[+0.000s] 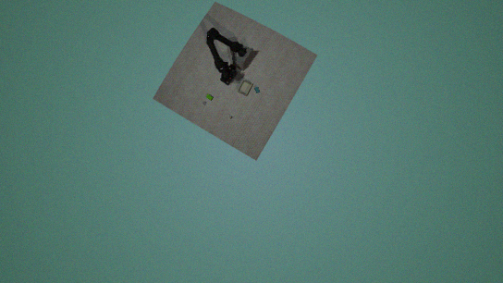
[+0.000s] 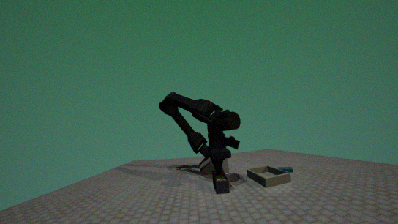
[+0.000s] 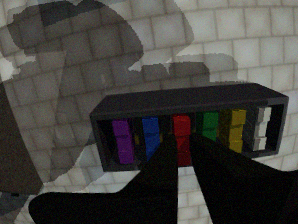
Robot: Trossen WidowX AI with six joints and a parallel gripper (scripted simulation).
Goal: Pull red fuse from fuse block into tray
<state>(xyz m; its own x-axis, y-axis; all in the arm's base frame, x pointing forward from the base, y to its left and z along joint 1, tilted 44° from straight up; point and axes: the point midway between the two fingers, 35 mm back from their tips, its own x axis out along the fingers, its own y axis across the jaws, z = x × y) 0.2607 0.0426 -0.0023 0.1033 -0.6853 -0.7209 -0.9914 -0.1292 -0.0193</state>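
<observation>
Now: gripper tip 18 cm to the right of the tan tray, 4 cm above it and 2 cm past it. Also, from my gripper tip: red fuse: 1 cm below; teal block: 29 cm to the left, 8 cm behind, 3 cm below; green piece: 28 cm ahead, 5 cm to the right, 3 cm below.
</observation>
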